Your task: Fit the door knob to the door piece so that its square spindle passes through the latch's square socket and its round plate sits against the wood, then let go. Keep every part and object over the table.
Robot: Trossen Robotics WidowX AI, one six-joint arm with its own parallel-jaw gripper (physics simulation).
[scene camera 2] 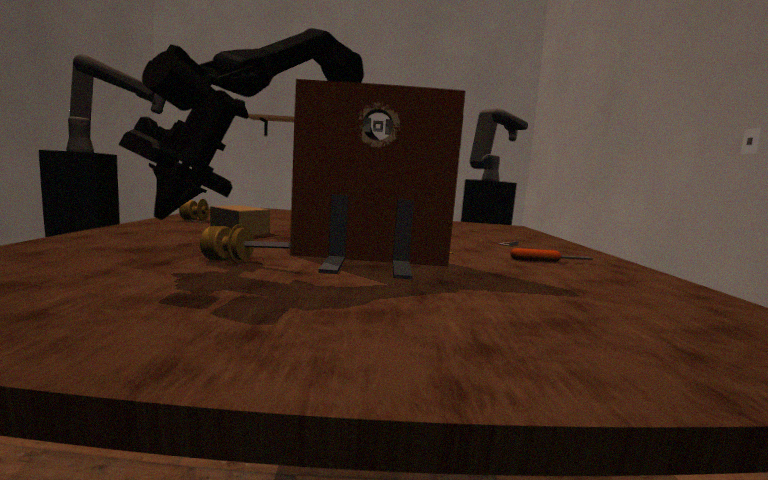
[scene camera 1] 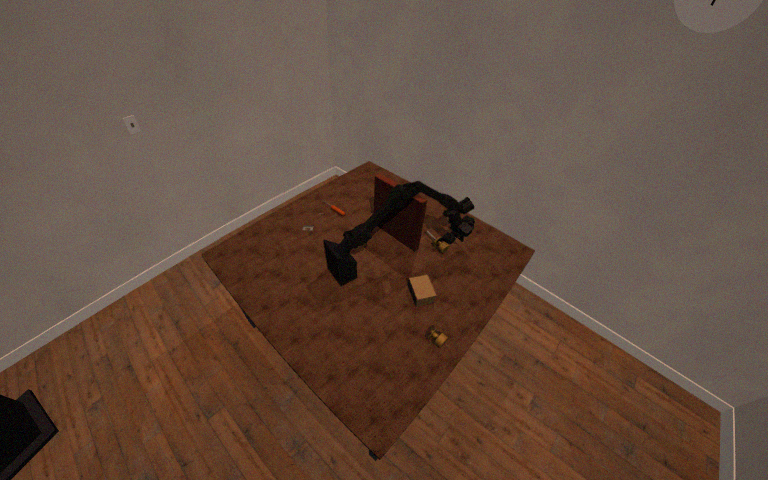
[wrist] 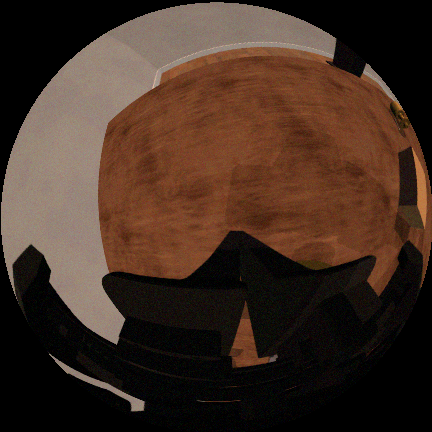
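The brass door knob lies on its side on the table, its square spindle pointing toward the door piece. In the wrist view a sliver of the knob shows behind a finger. The door piece stands upright on two metal brackets. The latch's square socket shows inside its round hole. My gripper is shut and empty, its tips pointing down. In the second scene view it appears above and left of the knob; they look apart there.
A second brass knob lies farther off, beyond a wooden block. An orange screwdriver and a small metal piece lie on the door's other side.
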